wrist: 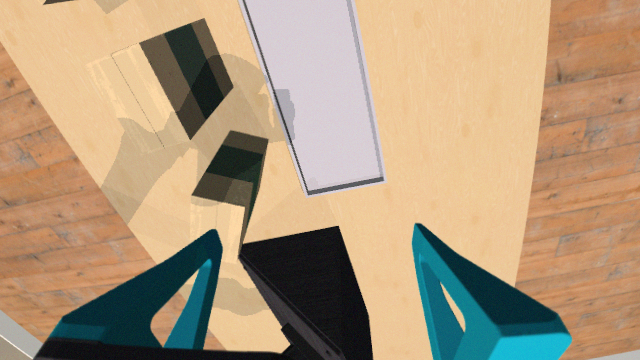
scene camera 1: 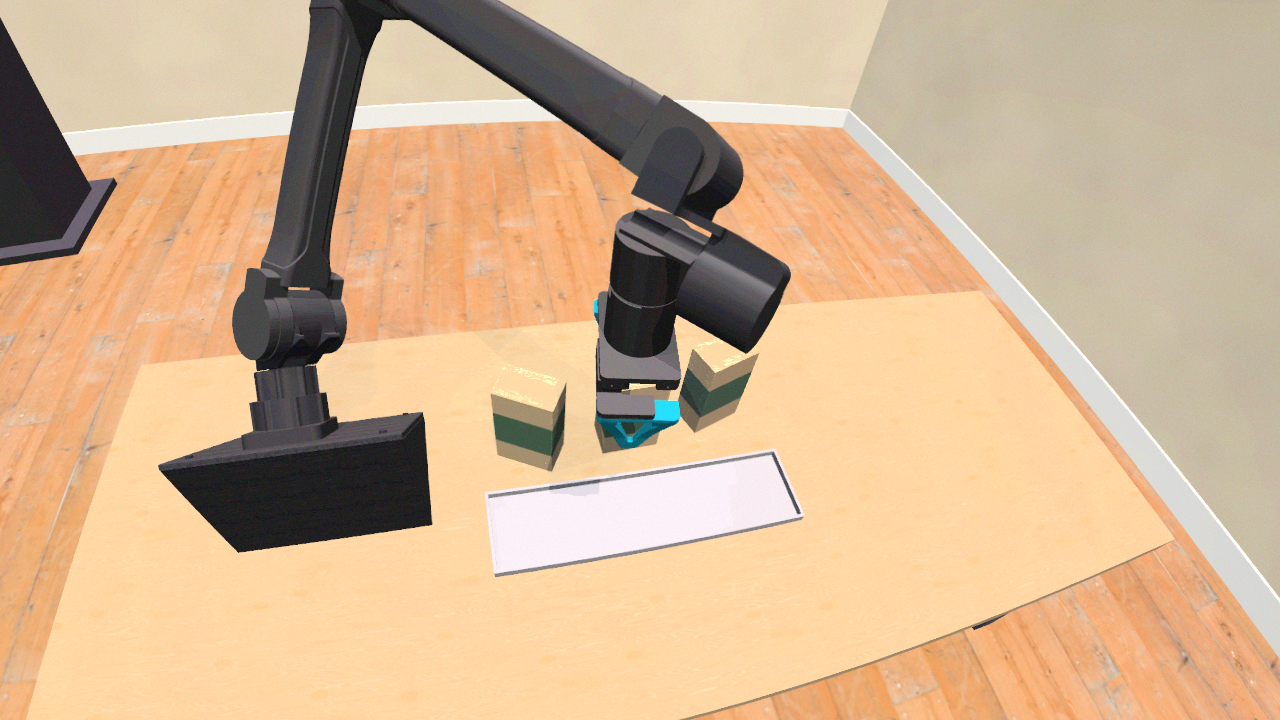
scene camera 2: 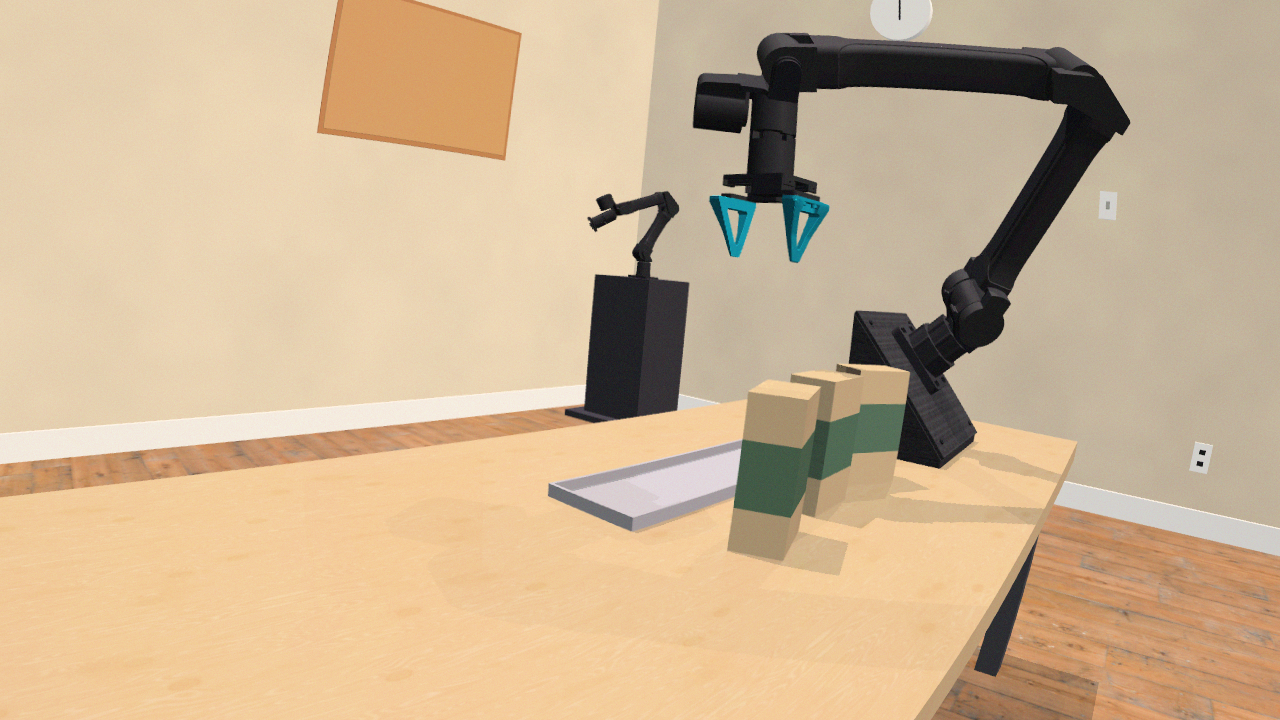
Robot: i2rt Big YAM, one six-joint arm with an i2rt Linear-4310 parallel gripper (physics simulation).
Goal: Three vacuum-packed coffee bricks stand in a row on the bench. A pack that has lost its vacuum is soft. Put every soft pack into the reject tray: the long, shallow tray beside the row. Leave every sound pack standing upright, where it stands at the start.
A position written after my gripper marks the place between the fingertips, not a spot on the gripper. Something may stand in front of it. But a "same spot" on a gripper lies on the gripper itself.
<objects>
my gripper: wrist; scene camera 1; scene camera 2 763, 259
same spot on my gripper: (wrist: 495, 313) = (scene camera 1: 676, 403)
same spot on shallow reject tray: (wrist: 314, 61) = (scene camera 2: 732, 468)
</objects>
